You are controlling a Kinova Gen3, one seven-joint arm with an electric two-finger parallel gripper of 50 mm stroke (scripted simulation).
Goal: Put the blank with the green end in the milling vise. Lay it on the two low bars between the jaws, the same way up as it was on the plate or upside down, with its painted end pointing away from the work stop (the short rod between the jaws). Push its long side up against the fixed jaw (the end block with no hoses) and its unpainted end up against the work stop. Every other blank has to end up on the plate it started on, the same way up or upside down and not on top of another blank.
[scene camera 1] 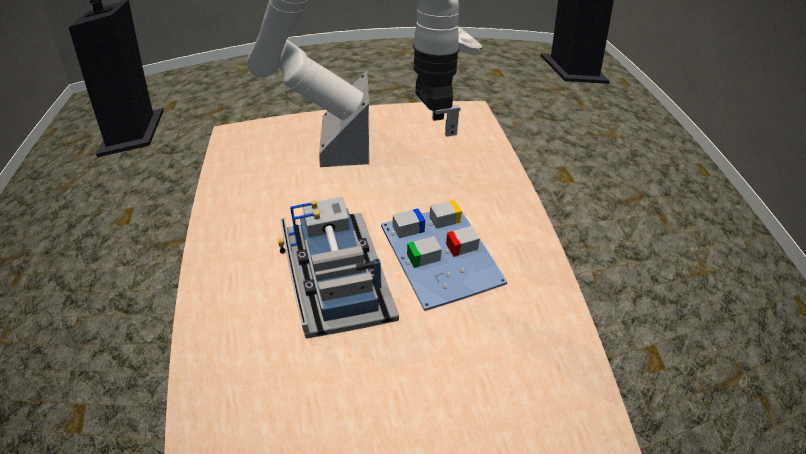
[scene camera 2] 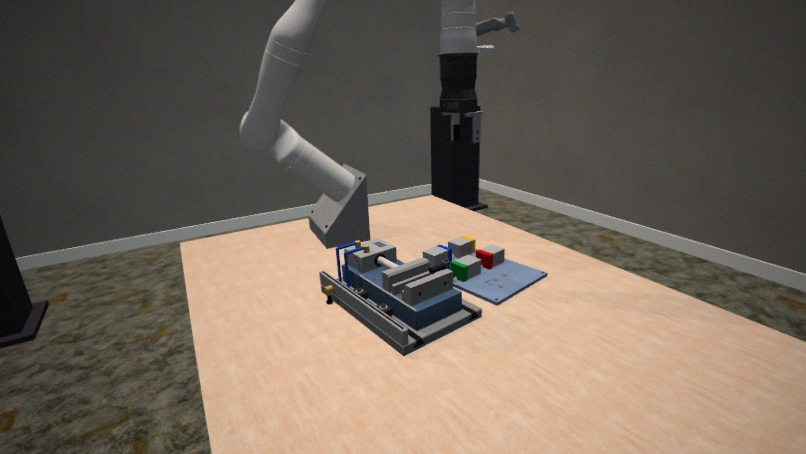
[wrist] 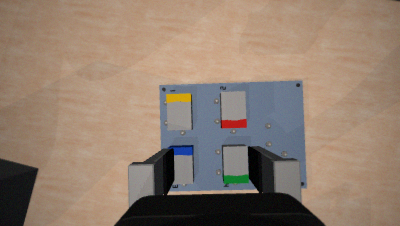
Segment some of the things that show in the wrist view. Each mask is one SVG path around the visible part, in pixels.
My gripper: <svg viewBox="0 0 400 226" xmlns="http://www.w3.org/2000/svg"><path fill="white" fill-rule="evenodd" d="M326 225L302 204L300 161L294 158L282 158L260 146L248 146L249 179L259 193L167 195L175 180L174 149L162 149L144 162L133 162L128 165L129 209L114 226Z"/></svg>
A yellow-ended blank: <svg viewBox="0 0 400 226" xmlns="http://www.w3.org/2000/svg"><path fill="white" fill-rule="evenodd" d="M166 94L167 131L192 130L192 95Z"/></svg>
A blue-ended blank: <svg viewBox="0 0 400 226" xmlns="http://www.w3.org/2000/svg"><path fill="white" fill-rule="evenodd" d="M169 146L168 148L174 149L175 180L173 184L193 184L193 145Z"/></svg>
A red-ended blank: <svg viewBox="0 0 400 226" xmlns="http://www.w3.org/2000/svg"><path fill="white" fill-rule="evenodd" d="M221 92L221 128L247 128L246 91Z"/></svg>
A green-ended blank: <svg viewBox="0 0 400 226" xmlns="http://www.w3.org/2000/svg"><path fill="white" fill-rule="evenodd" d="M222 145L224 184L249 183L248 146L245 144Z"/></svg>
